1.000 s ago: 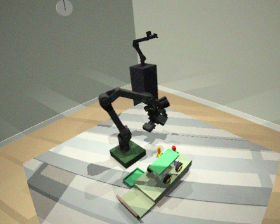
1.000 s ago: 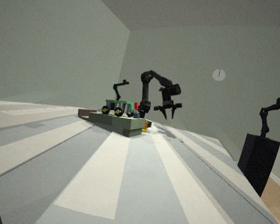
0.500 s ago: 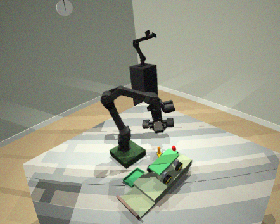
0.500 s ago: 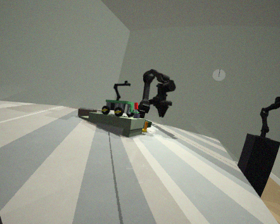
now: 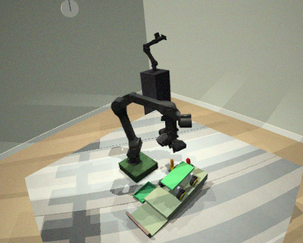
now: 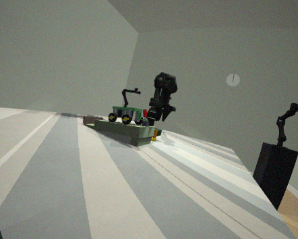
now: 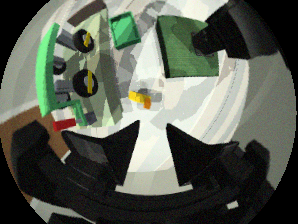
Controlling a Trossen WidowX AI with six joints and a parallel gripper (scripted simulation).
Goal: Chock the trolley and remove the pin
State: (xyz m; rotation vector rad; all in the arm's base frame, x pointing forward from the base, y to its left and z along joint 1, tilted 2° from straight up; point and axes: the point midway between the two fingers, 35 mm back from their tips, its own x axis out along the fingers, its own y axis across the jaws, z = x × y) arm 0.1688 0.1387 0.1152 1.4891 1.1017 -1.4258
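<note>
My gripper tip is now 3 cm short of the yellow chock, 2 cm to the left of it and 10 cm above it. From my gripper tip the other things lie so: red-headed stop pin: 14 cm ahead, 3 cm to the right, 1 cm above; ramp: 15 cm ahead, 14 cm to the right, 8 cm below; green-topped trolley: 15 cm ahead, 14 cm to the right, 1 cm below.
</note>
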